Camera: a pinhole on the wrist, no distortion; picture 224 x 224 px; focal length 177.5 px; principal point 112.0 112.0 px. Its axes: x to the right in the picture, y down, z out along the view. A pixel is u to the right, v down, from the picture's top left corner.
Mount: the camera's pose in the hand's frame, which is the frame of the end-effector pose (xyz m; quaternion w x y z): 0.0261 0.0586 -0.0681 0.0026 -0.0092 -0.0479 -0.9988
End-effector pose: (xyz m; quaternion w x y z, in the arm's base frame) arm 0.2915 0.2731 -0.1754 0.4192 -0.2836 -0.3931 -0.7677
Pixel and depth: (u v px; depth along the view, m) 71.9 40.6 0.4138
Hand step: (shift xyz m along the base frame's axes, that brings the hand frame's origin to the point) 0.2021 0.1316 0.3660
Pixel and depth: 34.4 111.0 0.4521
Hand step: 0.0181 0.1847 0.4162
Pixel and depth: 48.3 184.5 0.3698
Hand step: -0.0965 0.2113 0.2722
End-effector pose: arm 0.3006 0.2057 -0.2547 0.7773 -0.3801 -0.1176 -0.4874
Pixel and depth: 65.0 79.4 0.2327
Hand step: 0.1801 0.0796 0.1000
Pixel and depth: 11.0 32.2 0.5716
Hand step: 0.5812 0.1785 0.3441
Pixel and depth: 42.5 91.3 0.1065
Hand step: 0.1103 -0.0020 0.0244
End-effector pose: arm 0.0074 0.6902 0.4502 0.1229 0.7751 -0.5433 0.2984
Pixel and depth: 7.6 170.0 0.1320
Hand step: 0.0201 -0.1266 0.0074
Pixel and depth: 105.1 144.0 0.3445
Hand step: 0.0757 -0.1911 -0.1985
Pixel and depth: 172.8 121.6 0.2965
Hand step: -0.0050 -0.0916 -0.2336
